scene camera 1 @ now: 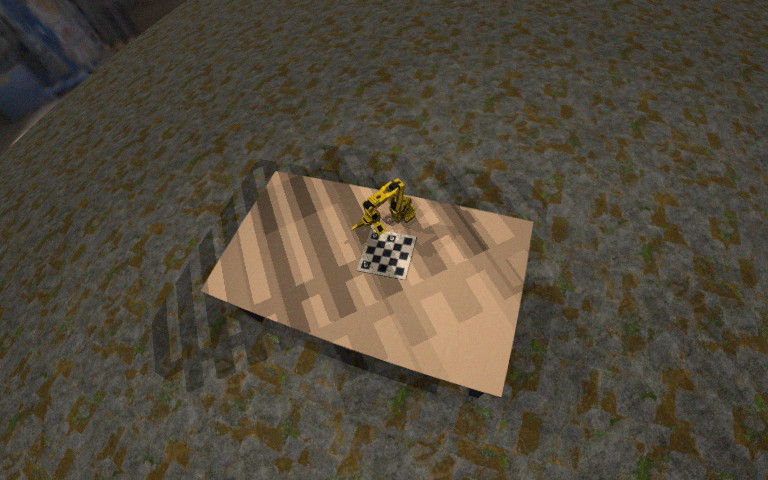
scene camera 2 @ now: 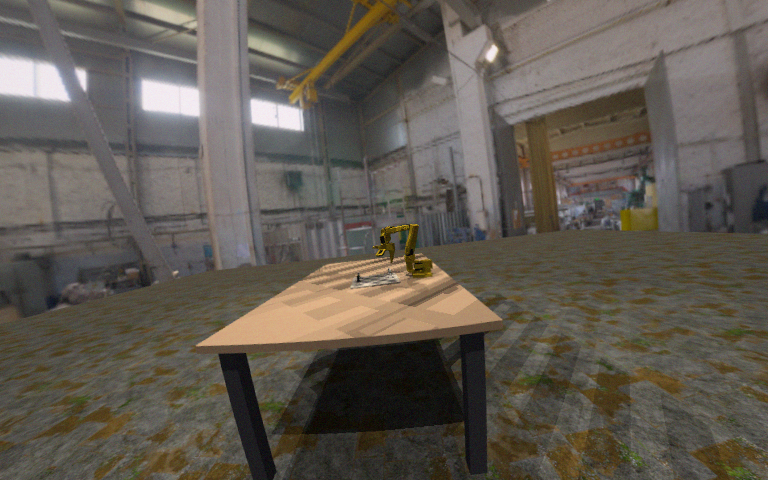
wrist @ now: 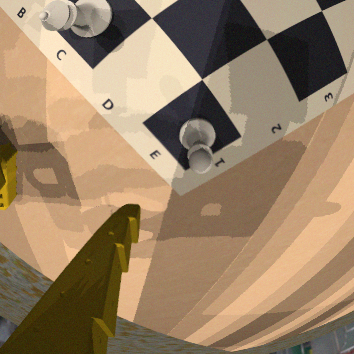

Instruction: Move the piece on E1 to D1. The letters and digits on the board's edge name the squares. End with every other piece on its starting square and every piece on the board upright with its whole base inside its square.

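Seen in the pictures: hand, its tool point: [scene camera 2: 391,262] [wrist: 138,218]; arm's base, origin of its link: [scene camera 1: 402,217] [scene camera 2: 417,275].
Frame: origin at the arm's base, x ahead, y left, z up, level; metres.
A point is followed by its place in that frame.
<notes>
The white piece on E1 [wrist: 197,134] {x 0.138, y -0.086, z 0.016 m} [scene camera 1: 374,235] {x 0.139, y -0.089, z 0.015 m} stands upright on its dark corner square in the wrist view. Square D1 [wrist: 155,75] {x 0.136, y -0.053, z 0.006 m} is the light square beside it, with no piece on it. Another white piece on C1 [wrist: 91,17] {x 0.131, y -0.013, z 0.017 m} [scene camera 1: 391,238] {x 0.135, y -0.007, z 0.018 m} stands beyond D1. The checkered board [wrist: 85,76] [scene camera 1: 412,253] lies flat on the table. My gripper [scene camera 1: 368,229] {x 0.120, y -0.076, z 0.069 m} [scene camera 2: 383,254] {x 0.120, y -0.076, z 0.069 m} is open and empty, above the table by the board's E1 corner. In the wrist view its notched jaw lies below and left of the E1 piece, apart from it.
A piece [scene camera 1: 365,264] {x 0.291, y -0.073, z 0.019 m} stands on the far E5 corner of the board, and a dark piece also shows at the board's far side in scene camera 2 [scene camera 2: 357,277] {x 0.285, y 0.011, z 0.027 m}. The arm's base [scene camera 1: 403,211] {x 0.007, y 0.012, z 0.060 m} [scene camera 2: 419,267] {x -0.009, y 0.018, z 0.043 m} stands beside the board on the wooden table [scene camera 1: 464,339] {x 0.481, y 0.411, z 0.000 m}.
</notes>
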